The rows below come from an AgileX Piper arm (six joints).
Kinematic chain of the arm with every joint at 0, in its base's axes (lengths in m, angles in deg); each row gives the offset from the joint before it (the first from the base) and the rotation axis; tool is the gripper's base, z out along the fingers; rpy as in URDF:
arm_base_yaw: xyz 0 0 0.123 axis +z
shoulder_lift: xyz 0 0 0 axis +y
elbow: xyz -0.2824 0 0.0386 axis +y
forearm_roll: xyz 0.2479 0 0.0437 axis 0.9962 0 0.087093
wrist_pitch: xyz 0 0 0 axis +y
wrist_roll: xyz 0.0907 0 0.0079 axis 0.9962 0 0.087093
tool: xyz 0 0 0 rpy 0 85 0
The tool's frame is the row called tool.
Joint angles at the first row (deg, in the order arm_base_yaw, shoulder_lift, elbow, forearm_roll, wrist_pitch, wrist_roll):
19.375 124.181 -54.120 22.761 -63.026 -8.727
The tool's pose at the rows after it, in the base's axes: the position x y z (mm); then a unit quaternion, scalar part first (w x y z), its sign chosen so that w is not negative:
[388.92 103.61 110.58 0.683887 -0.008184 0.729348 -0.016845]
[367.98 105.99 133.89 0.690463 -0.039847 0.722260 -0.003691]
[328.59 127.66 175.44 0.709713 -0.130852 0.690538 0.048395]
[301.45 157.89 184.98 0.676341 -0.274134 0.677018 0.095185]
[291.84 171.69 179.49 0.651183 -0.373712 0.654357 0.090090]
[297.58 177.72 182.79 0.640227 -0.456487 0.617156 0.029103]
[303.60 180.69 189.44 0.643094 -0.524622 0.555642 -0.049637]
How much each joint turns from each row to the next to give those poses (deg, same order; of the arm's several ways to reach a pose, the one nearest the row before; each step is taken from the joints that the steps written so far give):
0.000 0.040 0.061 -0.105 -0.124 -2.656
0.732 -6.297 5.361 -3.200 0.322 -0.416
3.411 -10.903 7.136 -9.335 1.291 0.000
3.250 -4.969 2.118 -14.184 7.709 -0.054
1.125 -0.176 0.002 -8.503 3.620 -3.214
0.104 -0.001 -2.611 -2.853 4.810 -9.865
-0.001 0.000 -1.965 -0.183 1.309 -13.356

